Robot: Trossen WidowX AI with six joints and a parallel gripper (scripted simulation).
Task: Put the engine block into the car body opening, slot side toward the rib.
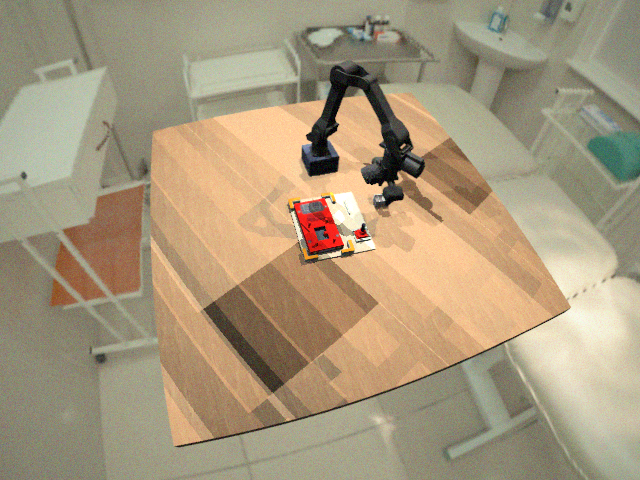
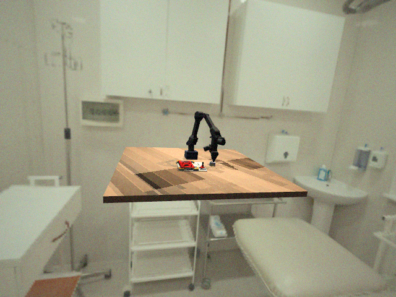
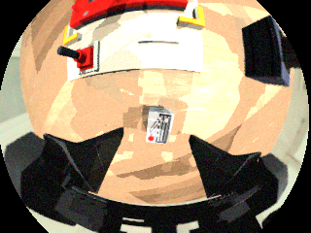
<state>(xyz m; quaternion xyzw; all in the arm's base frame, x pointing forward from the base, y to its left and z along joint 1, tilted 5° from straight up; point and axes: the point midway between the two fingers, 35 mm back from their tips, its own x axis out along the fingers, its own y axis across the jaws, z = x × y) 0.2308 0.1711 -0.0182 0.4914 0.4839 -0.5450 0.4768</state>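
Now: the engine block 10 mm behind my gripper tip and 30 mm below it.
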